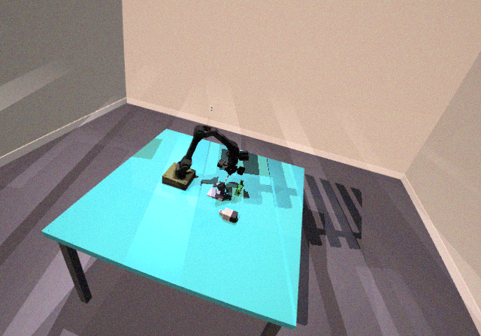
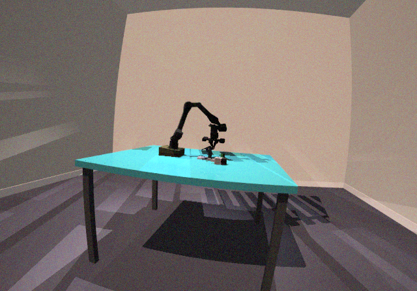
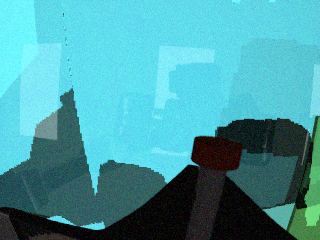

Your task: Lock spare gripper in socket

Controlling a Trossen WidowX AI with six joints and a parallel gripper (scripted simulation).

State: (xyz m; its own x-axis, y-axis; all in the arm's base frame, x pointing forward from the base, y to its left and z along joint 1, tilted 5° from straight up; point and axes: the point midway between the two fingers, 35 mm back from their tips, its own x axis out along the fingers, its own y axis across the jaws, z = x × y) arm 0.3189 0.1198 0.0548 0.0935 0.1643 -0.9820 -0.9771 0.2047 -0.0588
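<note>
The green pad is 80 mm ahead of my gripper tip, 60 mm to the right of it and 40 mm below it. From my gripper tip the other things lie so: spare gripper 340 mm to the right, 40 mm below, 40 mm ahead; mount 160 mm to the right, 50 mm behind, 10 mm below.
</note>
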